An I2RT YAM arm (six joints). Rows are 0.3 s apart.
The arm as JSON. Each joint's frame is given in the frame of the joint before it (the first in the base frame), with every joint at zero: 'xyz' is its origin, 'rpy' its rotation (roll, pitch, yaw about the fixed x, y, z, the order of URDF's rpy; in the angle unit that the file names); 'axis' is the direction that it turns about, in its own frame. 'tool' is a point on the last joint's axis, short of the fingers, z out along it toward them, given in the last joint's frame.
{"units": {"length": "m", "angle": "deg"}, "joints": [
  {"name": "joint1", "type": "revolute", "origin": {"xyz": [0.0, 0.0, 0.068], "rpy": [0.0, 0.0, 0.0]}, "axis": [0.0, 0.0, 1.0]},
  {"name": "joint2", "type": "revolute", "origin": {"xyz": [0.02, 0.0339, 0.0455], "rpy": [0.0, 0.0, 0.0]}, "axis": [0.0, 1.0, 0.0]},
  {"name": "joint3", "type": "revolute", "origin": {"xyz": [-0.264, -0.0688, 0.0], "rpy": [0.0, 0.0, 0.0]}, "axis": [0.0, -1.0, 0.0]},
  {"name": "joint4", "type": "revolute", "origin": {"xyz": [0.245, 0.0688, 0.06], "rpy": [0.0, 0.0, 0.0]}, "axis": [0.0, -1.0, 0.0]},
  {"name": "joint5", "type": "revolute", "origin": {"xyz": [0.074, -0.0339, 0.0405], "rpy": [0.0, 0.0, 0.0]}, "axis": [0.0, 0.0, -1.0]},
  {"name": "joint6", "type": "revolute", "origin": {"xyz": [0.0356, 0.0, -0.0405], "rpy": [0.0, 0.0, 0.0]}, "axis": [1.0, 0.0, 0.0]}
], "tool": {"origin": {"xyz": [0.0, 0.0, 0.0], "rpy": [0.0, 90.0, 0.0]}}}
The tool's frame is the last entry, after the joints.
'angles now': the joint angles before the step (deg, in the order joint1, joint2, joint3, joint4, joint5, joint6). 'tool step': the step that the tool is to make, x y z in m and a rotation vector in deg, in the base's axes. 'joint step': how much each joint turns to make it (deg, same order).
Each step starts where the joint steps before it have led.
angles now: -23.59 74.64 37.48 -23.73 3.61 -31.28
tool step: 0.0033 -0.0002 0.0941 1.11 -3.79 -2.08
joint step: 0.11 -5.10 17.93 -20.18 -1.06 3.18
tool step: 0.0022 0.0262 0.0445 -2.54 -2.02 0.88
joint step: 6.92 -1.71 8.48 -7.77 4.73 4.14
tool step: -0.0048 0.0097 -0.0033 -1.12 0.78 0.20
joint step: 2.40 -1.50 -1.53 -0.59 2.30 1.11
